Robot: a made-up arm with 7 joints. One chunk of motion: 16 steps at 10 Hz.
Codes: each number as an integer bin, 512 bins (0 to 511) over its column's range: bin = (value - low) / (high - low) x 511, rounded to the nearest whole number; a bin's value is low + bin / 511 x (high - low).
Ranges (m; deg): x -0.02..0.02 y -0.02..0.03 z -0.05..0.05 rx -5..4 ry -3..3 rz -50..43
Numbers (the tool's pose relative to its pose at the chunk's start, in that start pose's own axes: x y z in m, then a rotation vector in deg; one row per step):
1: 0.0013 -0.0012 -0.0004 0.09 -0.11 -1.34
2: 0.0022 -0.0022 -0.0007 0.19 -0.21 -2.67
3: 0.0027 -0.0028 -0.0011 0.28 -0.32 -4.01
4: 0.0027 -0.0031 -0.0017 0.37 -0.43 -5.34
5: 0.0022 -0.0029 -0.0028 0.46 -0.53 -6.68
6: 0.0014 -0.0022 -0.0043 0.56 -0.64 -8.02
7: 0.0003 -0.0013 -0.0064 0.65 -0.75 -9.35
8: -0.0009 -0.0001 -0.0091 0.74 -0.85 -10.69
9: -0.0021 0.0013 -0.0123 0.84 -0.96 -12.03
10: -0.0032 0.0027 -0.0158 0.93 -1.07 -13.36
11: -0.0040 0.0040 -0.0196 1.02 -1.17 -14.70
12: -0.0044 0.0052 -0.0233 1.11 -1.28 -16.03
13: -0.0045 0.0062 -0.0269 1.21 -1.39 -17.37
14: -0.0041 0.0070 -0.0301 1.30 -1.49 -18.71
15: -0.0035 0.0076 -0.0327 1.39 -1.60 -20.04
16: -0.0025 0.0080 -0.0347 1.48 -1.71 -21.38
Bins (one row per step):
1: 272 192 253 289 246 267
2: 284 182 252 295 238 260
3: 290 176 250 300 228 253
4: 290 173 247 305 219 245
5: 284 175 241 310 210 238
6: 273 182 234 316 201 231
7: 259 191 223 321 192 223
8: 244 203 209 326 183 216
9: 229 218 193 332 174 209
10: 215 232 175 337 164 201
11: 204 245 155 342 156 194
12: 199 258 136 347 146 187
13: 198 268 118 353 137 179
14: 203 276 102 358 129 172
15: 211 282 88 363 119 165
16: 224 286 78 368 110 157

